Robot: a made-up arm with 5 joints.
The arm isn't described. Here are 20 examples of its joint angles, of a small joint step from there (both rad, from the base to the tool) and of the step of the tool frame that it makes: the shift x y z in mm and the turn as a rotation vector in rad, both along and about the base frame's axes.
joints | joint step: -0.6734 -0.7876 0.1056 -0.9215 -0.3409 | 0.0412 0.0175 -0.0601 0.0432 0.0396
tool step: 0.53 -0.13 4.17 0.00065 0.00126 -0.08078
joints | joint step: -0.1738 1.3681 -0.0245 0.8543 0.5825 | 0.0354 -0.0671 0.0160 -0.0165 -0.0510
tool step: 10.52 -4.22 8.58 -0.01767 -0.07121 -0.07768
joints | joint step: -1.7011 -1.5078 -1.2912 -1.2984 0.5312 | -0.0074 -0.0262 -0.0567 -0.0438 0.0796
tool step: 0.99 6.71 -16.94 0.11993 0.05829 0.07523
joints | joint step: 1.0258 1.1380 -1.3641 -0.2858 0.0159 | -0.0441 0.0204 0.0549 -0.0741 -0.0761
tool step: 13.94 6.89 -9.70 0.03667 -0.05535 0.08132
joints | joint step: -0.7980 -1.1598 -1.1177 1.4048 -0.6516 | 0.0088 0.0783 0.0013 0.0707 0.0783
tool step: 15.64 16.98 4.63 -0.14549 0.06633 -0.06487
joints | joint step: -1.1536 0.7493 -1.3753 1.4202 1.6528 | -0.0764 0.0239 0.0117 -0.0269 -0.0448
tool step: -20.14 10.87 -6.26 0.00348 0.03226 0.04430
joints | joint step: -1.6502 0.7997 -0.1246 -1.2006 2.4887 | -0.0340 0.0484 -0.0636 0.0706 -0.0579
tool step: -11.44 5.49 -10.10 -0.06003 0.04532 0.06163
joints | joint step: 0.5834 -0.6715 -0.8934 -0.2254 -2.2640 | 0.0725 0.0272 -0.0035 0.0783 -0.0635
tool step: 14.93 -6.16 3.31 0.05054 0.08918 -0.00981
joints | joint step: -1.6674 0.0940 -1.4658 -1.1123 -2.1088 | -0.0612 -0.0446 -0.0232 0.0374 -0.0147
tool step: 0.71 -14.83 0.81 0.03165 -0.00782 0.07000
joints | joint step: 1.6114 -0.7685 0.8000 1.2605 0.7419 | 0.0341 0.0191 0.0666 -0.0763 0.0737
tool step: -2.25 -1.73 -6.18 0.01053 0.01937 0.03685
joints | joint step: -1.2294 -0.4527 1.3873 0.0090 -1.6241 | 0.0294 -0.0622 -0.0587 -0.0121 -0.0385
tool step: 5.63 6.05 12.33 0.13324 -0.02327 -0.05898
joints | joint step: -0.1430 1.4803 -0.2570 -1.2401 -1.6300 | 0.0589 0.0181 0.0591 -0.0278 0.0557
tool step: -4.22 -18.67 -9.56 -0.06095 0.04276 -0.05843
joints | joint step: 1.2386 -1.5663 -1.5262 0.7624 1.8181 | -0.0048 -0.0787 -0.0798 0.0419 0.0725
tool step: -4.21 8.03 -33.70 -0.09271 -0.08826 -0.04482
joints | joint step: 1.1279 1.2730 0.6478 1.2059 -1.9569 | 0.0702 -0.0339 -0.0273 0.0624 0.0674
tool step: -2.70 -7.02 4.02 0.02783 -0.06140 -0.06921
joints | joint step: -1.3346 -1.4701 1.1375 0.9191 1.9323 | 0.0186 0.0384 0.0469 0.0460 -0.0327
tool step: 0.03 -2.52 -10.69 -0.12104 0.05714 -0.03843
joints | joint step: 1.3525 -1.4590 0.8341 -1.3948 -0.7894 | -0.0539 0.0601 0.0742 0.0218 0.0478
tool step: 1.43 -23.09 4.28 0.15560 0.02107 0.00919
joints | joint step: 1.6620 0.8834 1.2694 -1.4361 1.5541 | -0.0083 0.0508 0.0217 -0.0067 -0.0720
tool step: 2.13 5.93 -8.28 0.06094 -0.05823 -0.04077
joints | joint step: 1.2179 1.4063 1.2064 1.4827 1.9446 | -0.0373 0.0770 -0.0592 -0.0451 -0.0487
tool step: 0.46 5.13 -12.35 -0.03586 0.01685 0.07663
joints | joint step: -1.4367 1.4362 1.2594 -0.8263 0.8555 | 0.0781 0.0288 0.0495 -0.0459 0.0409
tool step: 5.35 -6.58 2.50 -0.02973 0.01805 -0.03920
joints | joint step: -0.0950 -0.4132 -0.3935 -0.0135 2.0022 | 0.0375 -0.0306 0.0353 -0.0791 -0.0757
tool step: -8.86 -5.12 3.22 0.05506 -0.07037 0.01978
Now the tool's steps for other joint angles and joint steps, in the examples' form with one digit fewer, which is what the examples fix.
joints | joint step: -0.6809 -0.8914 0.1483 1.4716 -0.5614 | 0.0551 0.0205 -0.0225 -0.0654 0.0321
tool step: 7.7 1.3 6.7 0.0214 -0.0685 -0.0345
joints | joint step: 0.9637 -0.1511 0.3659 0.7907 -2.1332 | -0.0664 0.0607 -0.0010 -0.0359 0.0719
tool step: 13.4 2.3 -7.4 -0.0035 0.0445 0.1276
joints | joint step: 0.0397 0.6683 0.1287 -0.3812 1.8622 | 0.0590 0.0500 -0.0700 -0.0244 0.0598
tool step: 6.7 -18.5 -1.5 -0.0582 -0.0405 -0.0360
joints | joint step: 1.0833 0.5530 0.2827 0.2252 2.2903 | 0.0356 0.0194 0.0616 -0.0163 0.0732
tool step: -11.4 3.2 -9.6 0.0424 0.0593 0.0294
